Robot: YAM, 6 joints.
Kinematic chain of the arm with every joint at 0, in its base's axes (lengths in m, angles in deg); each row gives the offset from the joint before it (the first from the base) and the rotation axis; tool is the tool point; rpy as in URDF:
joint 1: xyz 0 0 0.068 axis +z
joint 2: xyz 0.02 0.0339 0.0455 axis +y
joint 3: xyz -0.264 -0.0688 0 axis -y
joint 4: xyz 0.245 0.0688 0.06 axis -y
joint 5: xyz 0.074 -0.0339 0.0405 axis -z
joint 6: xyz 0.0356 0 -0.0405 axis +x
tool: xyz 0 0 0 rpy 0 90 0
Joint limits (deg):
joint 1: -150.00..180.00
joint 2: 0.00..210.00
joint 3: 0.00..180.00
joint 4: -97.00..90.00
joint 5: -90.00..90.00
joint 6: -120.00..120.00
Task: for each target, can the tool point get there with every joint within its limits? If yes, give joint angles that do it. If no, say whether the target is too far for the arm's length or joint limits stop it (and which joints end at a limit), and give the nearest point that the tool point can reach.
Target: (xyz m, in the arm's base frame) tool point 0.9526 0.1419 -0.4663
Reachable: no: too far | nearest point 0.5492 0.0818 -0.2107 | short by 0.481 m
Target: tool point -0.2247 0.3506 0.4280
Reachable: yes | joints 127.31 121.27 144.64 -71.44 71.65 -55.97
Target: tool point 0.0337 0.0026 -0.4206
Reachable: no: joint limits stop it (at a limit: joint 2) | nearest point 0.0779 0.0060 -0.3376 | short by 0.094 m
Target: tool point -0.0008 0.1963 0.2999
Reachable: yes | joints 80.20 56.75 46.79 -27.61 -74.09 -83.31
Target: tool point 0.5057 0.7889 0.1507
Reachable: no: too far | nearest point 0.3483 0.5433 0.1389 | short by 0.292 m
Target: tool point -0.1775 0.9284 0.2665
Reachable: no: too far | nearest point -0.1197 0.6261 0.2156 | short by 0.312 m
